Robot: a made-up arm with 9 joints. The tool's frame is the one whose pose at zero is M. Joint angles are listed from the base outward.
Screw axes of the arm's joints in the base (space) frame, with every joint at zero. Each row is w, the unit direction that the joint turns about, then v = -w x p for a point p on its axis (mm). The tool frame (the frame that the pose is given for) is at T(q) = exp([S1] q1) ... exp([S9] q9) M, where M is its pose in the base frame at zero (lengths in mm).
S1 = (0, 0, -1, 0, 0, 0)
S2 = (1, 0, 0, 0, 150, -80)
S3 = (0, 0, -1, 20, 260, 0)
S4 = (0, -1, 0, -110, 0, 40)
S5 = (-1, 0, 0, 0, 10, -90)
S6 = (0, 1, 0, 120, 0, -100)
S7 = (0, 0, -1, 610, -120, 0)
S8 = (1, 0, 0, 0, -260, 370)
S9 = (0, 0, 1, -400, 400, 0)
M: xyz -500 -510 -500 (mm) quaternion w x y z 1 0 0 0
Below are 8 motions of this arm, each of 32 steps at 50 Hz.
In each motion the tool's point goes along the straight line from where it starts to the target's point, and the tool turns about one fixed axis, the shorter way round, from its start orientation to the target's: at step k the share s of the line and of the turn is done. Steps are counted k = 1, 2, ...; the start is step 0. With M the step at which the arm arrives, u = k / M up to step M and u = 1 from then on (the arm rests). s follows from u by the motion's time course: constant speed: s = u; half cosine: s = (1 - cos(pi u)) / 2; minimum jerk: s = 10 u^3 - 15 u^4 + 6 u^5.
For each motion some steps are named. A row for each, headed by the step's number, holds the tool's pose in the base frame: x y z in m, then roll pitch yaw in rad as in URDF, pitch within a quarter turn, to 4 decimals.
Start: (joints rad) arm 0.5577 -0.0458 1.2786 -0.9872 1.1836 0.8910 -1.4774 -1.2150 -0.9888
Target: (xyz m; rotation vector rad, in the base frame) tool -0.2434 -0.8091 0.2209 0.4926 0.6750 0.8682
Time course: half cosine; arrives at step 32
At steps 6, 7, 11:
6: -0.4224 -0.3145 0.6059 -0.1042 1.1299 -0.3943
7: -0.4167 -0.3303 0.5936 -0.0314 1.1245 -0.3047
11: -0.3872 -0.4117 0.5302 0.2925 1.0567 0.1064

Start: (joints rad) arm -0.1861 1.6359 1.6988 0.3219 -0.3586 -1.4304 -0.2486 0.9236 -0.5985
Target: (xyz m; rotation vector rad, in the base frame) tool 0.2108 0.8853 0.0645 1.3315 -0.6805 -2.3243
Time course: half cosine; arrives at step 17
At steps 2, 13, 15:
2: 0.0304 0.8969 0.0256 0.8253 0.3337 -1.8806
13: 0.1864 0.8869 0.0593 0.9234 0.7032 -2.2381
15: 0.2045 0.8857 0.0631 0.9249 0.7473 -2.2836

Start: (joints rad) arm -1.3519 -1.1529 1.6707 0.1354 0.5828 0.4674 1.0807 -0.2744 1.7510
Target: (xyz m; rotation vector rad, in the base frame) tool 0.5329 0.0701 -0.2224 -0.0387 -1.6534 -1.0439
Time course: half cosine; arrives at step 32
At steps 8, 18, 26, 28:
8: 0.0507 -0.2179 -0.4015 -0.4396 -0.5442 -0.1903
18: 0.3056 -0.0657 -0.3068 0.2992 -1.0975 -0.9669
26: 0.4853 0.0417 -0.2401 1.3714 -1.0189 -2.0636
28: 0.5114 0.0573 -0.2304 1.4725 -0.9690 -2.1683

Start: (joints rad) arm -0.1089 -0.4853 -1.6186 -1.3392 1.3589 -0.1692 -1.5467 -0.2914 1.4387
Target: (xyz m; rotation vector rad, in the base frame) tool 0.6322 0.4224 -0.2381 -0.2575 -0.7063 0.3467
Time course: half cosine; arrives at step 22
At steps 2, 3, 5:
2: 0.8491 0.4150 -0.0266 -0.2704 -1.1295 0.1311
3: 0.8436 0.4152 -0.0320 -0.2820 -1.1174 0.1476
5: 0.8266 0.4157 -0.0486 -0.3135 -1.0796 0.1944

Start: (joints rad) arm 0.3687 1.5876 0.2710 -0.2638 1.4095 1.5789 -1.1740 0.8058 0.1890
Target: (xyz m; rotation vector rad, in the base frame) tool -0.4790 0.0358 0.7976 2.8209 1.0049 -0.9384
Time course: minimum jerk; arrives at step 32
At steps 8, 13, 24, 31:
8: -0.4329 -0.4562 0.3655 2.7151 0.0802 1.2778
13: -0.4444 -0.3328 0.4738 2.8954 0.1694 1.1219
24: -0.4737 -0.0210 0.7477 -2.9837 0.4975 0.7982
31: -0.4790 0.0356 0.7975 -2.9162 0.5687 0.7508

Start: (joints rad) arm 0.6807 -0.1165 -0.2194 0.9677 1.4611 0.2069 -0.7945 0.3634 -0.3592
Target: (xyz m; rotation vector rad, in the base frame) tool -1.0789 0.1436 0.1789 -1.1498 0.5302 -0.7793
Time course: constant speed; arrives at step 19
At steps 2, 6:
2: -1.1599 -0.1171 -0.0756 -1.0528 -0.4027 -0.7099
6: -1.1409 -0.0558 -0.0157 -1.0894 -0.3092 -0.7468

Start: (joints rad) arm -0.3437 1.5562 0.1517 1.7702 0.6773 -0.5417 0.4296 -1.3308 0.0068
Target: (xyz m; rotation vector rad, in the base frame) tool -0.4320 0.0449 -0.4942 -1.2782 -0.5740 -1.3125
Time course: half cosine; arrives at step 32
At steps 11, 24, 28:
11: -0.3681 0.4581 -0.4995 -0.3926 -0.3804 -1.9066
24: -0.4193 0.1272 -0.4953 -0.6600 -0.9889 -1.2836
28: -0.4287 0.0663 -0.4945 -0.8182 -1.0756 -1.0683

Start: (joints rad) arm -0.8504 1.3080 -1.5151 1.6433 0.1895 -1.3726 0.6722 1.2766 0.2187
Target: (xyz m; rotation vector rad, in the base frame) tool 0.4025 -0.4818 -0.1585 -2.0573 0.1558 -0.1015
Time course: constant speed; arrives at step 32
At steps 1, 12, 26, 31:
1: 0.2474 0.2010 -0.1401 -0.9329 1.1736 0.3834
12: 0.3024 -0.0413 -0.1466 -1.5835 0.8022 -0.0975
26: 0.3725 -0.3496 -0.1549 -1.9355 0.2375 -0.1814
31: 0.3975 -0.4598 -0.1579 -2.0403 0.0345 -0.1612

